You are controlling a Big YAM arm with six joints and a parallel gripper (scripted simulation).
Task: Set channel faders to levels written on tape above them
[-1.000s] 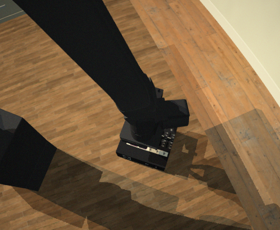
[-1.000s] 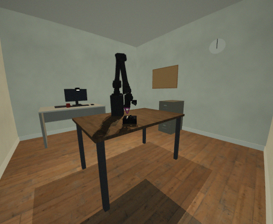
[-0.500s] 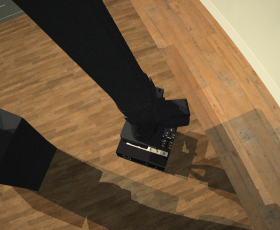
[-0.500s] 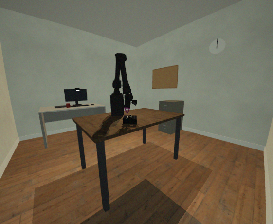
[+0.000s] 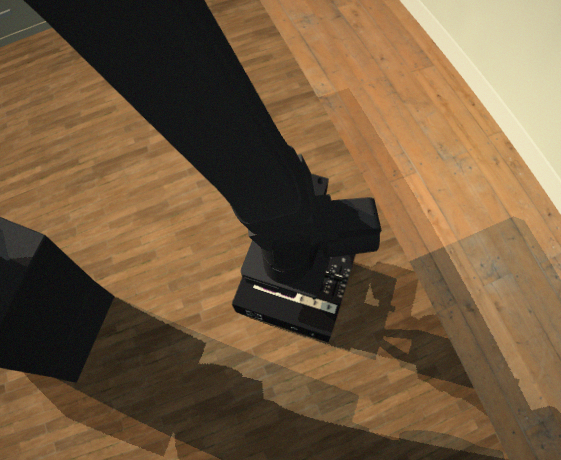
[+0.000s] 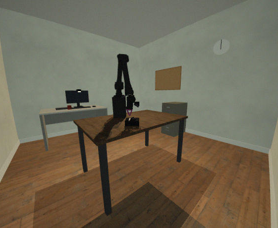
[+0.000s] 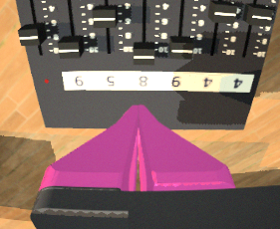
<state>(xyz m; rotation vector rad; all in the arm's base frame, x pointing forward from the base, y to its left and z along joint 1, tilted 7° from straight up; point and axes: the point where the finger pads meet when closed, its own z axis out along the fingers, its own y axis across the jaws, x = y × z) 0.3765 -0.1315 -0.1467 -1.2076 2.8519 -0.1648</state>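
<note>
Right now the channel 4 fader is 40 mm below my hand, 20 mm ahead of it and 10 mm to the left of it. Also, from my hand: channel 6 fader 50 mm to the left, 40 mm below, 10 mm behind; then channel 5 fader cap 40 mm to the left, 40 mm below, 20 mm ahead; then channel 3 fader cap 40 mm below, 40 mm ahead.
</note>
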